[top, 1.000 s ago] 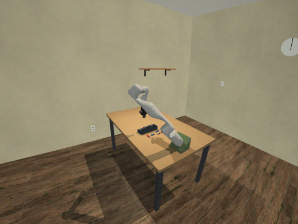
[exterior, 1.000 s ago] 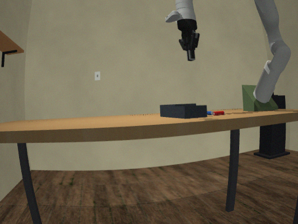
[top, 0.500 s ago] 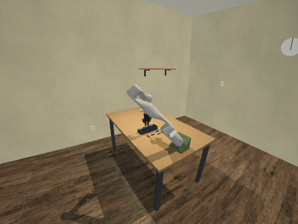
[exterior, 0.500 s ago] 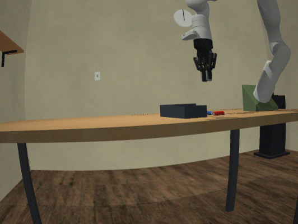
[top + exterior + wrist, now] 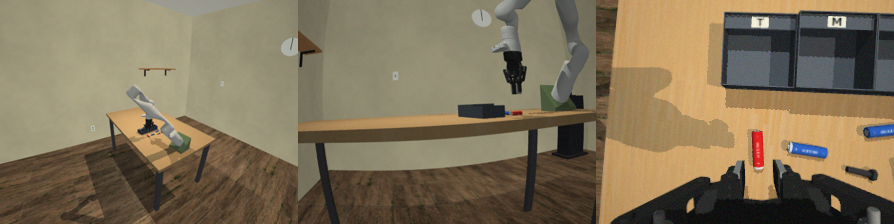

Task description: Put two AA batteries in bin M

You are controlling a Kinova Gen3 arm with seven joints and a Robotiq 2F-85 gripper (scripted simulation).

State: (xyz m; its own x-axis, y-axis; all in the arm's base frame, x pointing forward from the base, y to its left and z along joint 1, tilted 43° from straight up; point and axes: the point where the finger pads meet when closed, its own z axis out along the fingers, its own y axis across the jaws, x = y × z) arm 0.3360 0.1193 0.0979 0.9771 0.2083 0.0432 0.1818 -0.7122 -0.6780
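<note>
My gripper is now 13 cm short of the dark bin, 7 cm to the left of it and 7 cm above it. Also, from my hand: red AA battery (20 cm to the right, 9 cm below, 1 cm behind); black screw (14 cm to the right, 9 cm below, 1 cm behind); blue AA battery (9 cm below, 6 cm to the right, 1 cm ahead).
</note>
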